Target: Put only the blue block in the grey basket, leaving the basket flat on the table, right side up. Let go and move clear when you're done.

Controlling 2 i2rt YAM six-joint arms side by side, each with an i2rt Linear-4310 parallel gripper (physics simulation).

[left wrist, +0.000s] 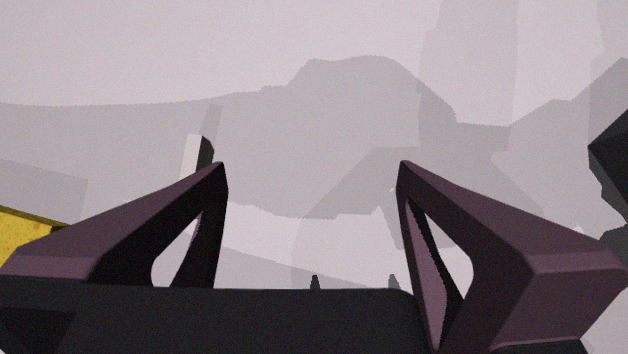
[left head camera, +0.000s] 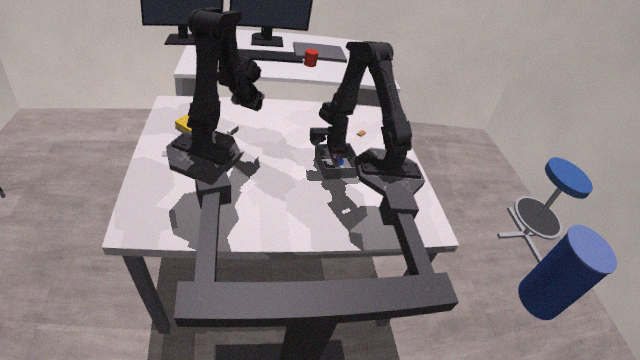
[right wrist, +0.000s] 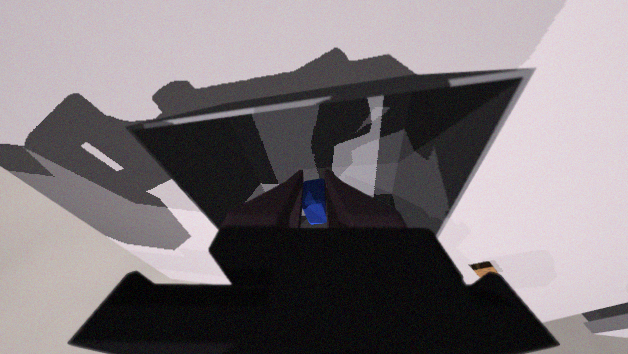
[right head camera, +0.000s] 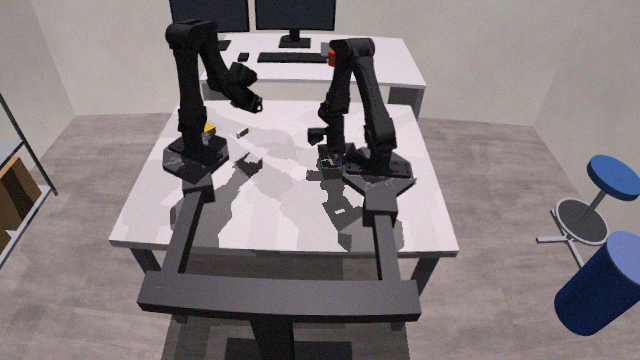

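Where they show: left gripper, fingertip midpoint: (left wrist: pixel 311 175) (left head camera: pixel 253 105) (right head camera: pixel 255 108); right gripper, fingertip midpoint: (left head camera: pixel 334 164) (right wrist: pixel 313 176) (right head camera: pixel 336 163); left arm's base, link origin: (left head camera: pixel 202 149) (right head camera: pixel 195 151); right arm's base, link origin: (left head camera: pixel 390 169) (right head camera: pixel 378 168).
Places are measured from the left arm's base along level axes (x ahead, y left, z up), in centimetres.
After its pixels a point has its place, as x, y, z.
The blue block (left head camera: pixel 340 162) {37.9, -36.5, -17.3} (right head camera: pixel 341 163) {37.7, -36.5, -17.8} (right wrist: pixel 315 201) {38.0, -34.8, -16.4} is between the fingertips of my right gripper (right wrist: pixel 313 176) {37.5, -34.6, -18.7}, which is shut on it. Block and fingertips are down inside the walls of the grey basket (left head camera: pixel 342 174) {32.6, -39.2, -18.3} (right head camera: pixel 331 172) {30.0, -36.0, -16.7} (right wrist: pixel 492 127) {40.8, -26.1, -14.8}. The basket sits upright on the table, close in front of the right arm's base. Whether the block touches the basket floor I cannot tell. My left gripper (left wrist: pixel 311 175) {35.1, 0.8, -2.9} is open and empty, high above the table; it also shows in the left head view (left head camera: pixel 261 101) {30.2, -4.7, 3.1} and the right head view (right head camera: pixel 259 104) {32.7, -3.2, 1.2}.
A yellow block (left head camera: pixel 183 123) {28.4, 30.4, -17.7} (right head camera: pixel 209 128) {30.2, 24.1, -17.6} (left wrist: pixel 22 230) {32.1, 25.5, -17.7} lies beside the left arm's base. A small grey and white piece (right head camera: pixel 242 132) {36.5, 10.4, -19.2} (left wrist: pixel 197 152) {38.7, 10.2, -18.4} lies on the table (left head camera: pixel 280 230) {-1.1, -28.9, -20.7}. A small orange-brown piece (left head camera: pixel 361 133) {66.2, -38.5, -19.9} (right wrist: pixel 484 269) {65.3, -37.8, -19.9} lies behind the basket. A red cylinder (left head camera: pixel 311 58) stands on the back desk.
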